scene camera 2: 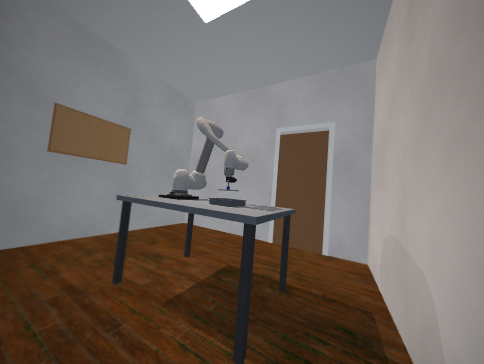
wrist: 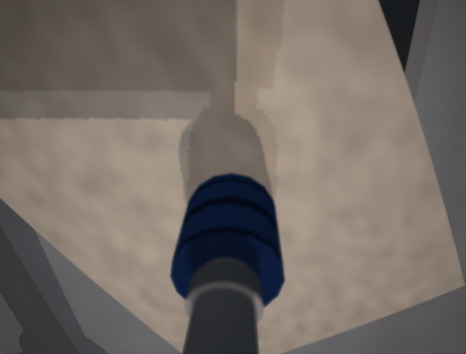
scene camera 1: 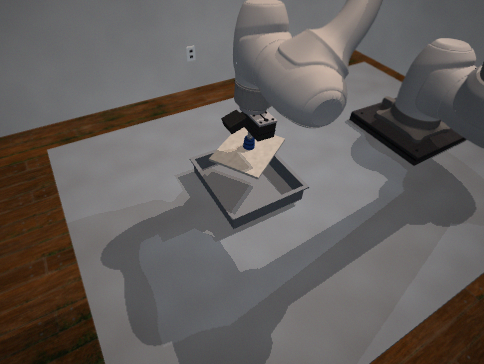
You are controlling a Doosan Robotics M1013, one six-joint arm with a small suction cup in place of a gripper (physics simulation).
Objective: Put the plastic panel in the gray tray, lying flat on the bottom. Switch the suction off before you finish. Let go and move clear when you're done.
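Places are measured from the arm's base along level axes (x ahead, y left, z up), in millimetres.
Pixels of known places: end effector, tool point: (scene camera 2: 228, 191) (wrist: 231, 198) (scene camera 1: 248, 149); arm's base, origin of the base link: (scene camera 2: 179, 195) (scene camera 1: 411, 122).
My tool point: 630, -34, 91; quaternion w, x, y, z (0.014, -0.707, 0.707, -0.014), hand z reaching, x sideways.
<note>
Ahead of a thing's pixels: the offset from my tool point to its top centre, as dx, dy, dz. Level surfaces: height alone.
The plastic panel {+2, +5, +14} (scene camera 1: 267, 149) (scene camera 2: 221, 189) (wrist: 350, 190) is a thin cream-coloured plate. It hangs level from my blue suction cup (scene camera 1: 249, 143) (scene camera 2: 228, 188) (wrist: 227, 215), which is shut on its upper face. The panel is in the air above the gray tray {+4, +8, -68} (scene camera 1: 267, 215) (scene camera 2: 227, 202), over its back part in scene camera 1, with a gap between them in scene camera 2. The panel is turned relative to the tray's walls. The tray is shallow and open on top, and part of its bottom shows in scene camera 1; the panel hides its back corner there.
The tray stands on a light gray table top {dz -118} (scene camera 1: 125, 175) (scene camera 2: 250, 215). The arm's dark base plate (scene camera 1: 415, 150) (scene camera 2: 175, 196) is on the table, to the right of the tray in scene camera 1. The arm's wide shadow falls across the table.
</note>
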